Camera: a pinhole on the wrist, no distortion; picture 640 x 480 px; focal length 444.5 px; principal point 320.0 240.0 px. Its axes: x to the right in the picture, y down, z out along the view. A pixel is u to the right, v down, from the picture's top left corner.
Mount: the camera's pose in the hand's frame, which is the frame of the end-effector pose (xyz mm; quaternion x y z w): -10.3 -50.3 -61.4 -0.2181 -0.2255 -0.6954 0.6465
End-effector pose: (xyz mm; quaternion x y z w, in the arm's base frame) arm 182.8 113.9 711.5 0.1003 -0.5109 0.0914 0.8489
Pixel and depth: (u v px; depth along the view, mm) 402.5 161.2 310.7
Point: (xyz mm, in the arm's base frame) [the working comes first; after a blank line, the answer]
In the camera's frame: 57.7 -55.1 310.7

-58.5 140.9 761.6
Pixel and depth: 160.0 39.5 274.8
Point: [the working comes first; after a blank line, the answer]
In the camera's frame: -98.9 -124.0 274.8

-7.9 274.9 661.4
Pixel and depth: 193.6 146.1 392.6
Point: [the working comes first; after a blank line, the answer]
In the camera's frame: -111.6 -82.9 392.6

-83.1 328.8 746.0
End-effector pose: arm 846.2 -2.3 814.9 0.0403 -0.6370 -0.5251 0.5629
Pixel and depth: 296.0 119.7 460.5
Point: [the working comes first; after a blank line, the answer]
In the camera's frame: -24.9 -124.6 460.5

808.3 372.4 962.3
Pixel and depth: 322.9 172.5 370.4
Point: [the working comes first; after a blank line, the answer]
In the camera's frame: 2.4 -56.2 370.4

782.5 261.2 939.4
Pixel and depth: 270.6 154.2 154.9
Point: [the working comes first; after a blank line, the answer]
In the camera's frame: -17.2 -29.9 154.9

851.4 79.5 840.6
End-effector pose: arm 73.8 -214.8 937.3 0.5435 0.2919 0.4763 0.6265
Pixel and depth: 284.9 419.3 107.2
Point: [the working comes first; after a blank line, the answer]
In the camera's frame: -8.5 43.2 107.2

100.5 -192.4 964.5
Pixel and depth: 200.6 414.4 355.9
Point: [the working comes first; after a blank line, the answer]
In the camera's frame: -95.6 139.6 355.9

214.1 -166.6 1219.8
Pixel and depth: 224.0 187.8 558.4
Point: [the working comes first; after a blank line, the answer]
In the camera's frame: -120.6 -65.6 558.4

220.7 -413.7 1370.2
